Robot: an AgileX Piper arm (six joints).
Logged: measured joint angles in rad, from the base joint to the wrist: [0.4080, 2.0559, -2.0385, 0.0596, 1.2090, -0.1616]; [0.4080, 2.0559, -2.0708, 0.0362, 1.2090, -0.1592]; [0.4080, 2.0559, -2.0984, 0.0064, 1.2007, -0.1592]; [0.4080, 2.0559, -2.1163, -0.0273, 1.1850, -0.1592]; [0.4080, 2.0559, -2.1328, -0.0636, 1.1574, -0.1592]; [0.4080, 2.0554, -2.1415, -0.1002, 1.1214, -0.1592]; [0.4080, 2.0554, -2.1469, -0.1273, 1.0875, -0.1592]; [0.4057, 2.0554, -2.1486, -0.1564, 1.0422, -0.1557]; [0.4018, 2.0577, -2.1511, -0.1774, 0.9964, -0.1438]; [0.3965, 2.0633, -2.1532, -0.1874, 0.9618, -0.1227]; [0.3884, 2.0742, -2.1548, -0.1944, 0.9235, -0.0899]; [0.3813, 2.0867, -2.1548, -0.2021, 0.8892, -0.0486]
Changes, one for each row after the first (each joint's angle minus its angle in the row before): [0.0000, 0.0000, -0.0323, -0.0234, 0.0000, 0.0024]; [0.0000, 0.0000, -0.0276, -0.0298, -0.0083, 0.0000]; [0.0000, 0.0000, -0.0179, -0.0337, -0.0157, 0.0000]; [0.0000, 0.0000, -0.0165, -0.0363, -0.0276, 0.0000]; [0.0000, -0.0005, -0.0087, -0.0366, -0.0360, 0.0000]; [0.0000, 0.0000, -0.0054, -0.0271, -0.0339, 0.0000]; [-0.0023, 0.0000, -0.0017, -0.0291, -0.0453, 0.0035]; [-0.0039, 0.0023, -0.0025, -0.0210, -0.0458, 0.0119]; [-0.0053, 0.0056, -0.0021, -0.0100, -0.0346, 0.0211]; [-0.0081, 0.0109, -0.0016, -0.0070, -0.0383, 0.0328]; [-0.0071, 0.0125, 0.0000, -0.0077, -0.0343, 0.0413]
